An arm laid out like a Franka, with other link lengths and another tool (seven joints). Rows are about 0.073 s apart.
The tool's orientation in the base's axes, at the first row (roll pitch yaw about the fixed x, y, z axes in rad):
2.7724 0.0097 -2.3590
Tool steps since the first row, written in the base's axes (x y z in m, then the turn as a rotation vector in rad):
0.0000 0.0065 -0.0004 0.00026 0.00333 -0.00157
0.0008 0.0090 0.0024 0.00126 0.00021 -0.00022
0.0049 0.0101 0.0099 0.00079 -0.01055 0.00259
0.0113 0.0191 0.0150 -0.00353 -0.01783 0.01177
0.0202 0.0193 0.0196 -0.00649 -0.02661 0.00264
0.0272 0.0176 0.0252 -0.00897 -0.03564 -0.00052
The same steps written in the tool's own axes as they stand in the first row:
-0.0046 0.0041 0.0021 -0.00252 0.00146 0.00227
-0.0069 0.0063 -0.0001 -0.00104 -0.00077 -0.00005
-0.0107 0.0070 -0.0078 0.00685 -0.00654 -0.00538
-0.0216 0.0105 -0.0118 0.01496 -0.00517 -0.01478
-0.0281 0.0065 -0.0182 0.02334 -0.01230 -0.00783
-0.0319 0.0027 -0.0256 0.03149 -0.01775 -0.00664

